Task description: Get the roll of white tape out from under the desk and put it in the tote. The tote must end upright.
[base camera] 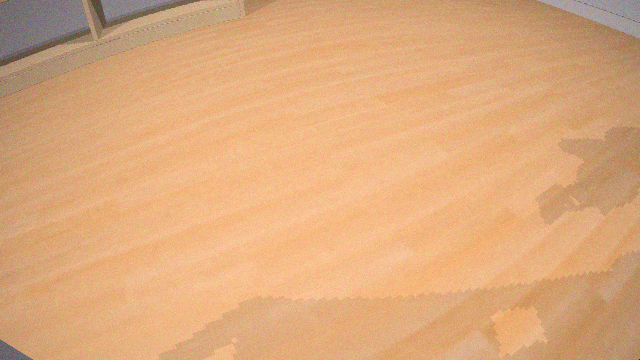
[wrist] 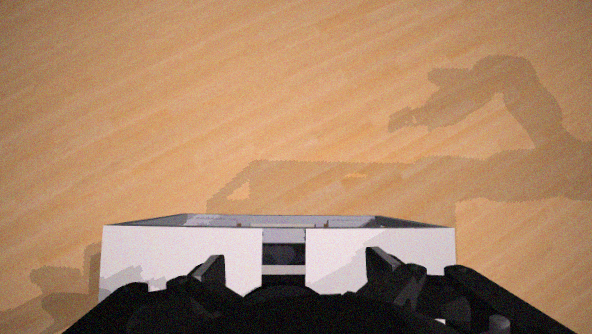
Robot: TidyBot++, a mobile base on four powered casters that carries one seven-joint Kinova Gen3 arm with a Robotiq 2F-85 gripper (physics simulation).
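Places are measured from the arm's base along level axes (x right, y ahead, z up), in centimetres.
Where they show: gripper, fingertip midpoint: (wrist: 296, 267).
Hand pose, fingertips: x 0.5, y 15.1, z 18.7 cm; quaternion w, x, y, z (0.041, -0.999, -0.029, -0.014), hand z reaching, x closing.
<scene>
After its pixels a point has its place.
My gripper (wrist: 296, 267) @(x 0.5, y 15.1, z 18.7 cm) is open and empty, its two black fingers wide apart at the bottom of the wrist view. It hangs in front of the white, open-topped box body that appears to be part of my own base. The roll of white tape, the desk and the tote do not show clearly in either view.
A light wooden shelf unit (base camera: 150, 39) @(x -69.4, y 132.0, z -38.4 cm) stands on the floor at the upper left of the base camera view. A pale wall or panel (base camera: 600, 9) @(x 171.7, y 199.8, z -31.4 cm) edges the upper right. The white box body (wrist: 185, 245) @(x -13.4, y 12.7, z -1.4 cm) spans the lower wrist view. Shadows of the arm and base fall across the wooden floor (base camera: 300, 150) @(x -4.8, y 57.0, z -39.7 cm) (wrist: 200, 100) @(x -25.3, y 48.0, z -39.7 cm).
</scene>
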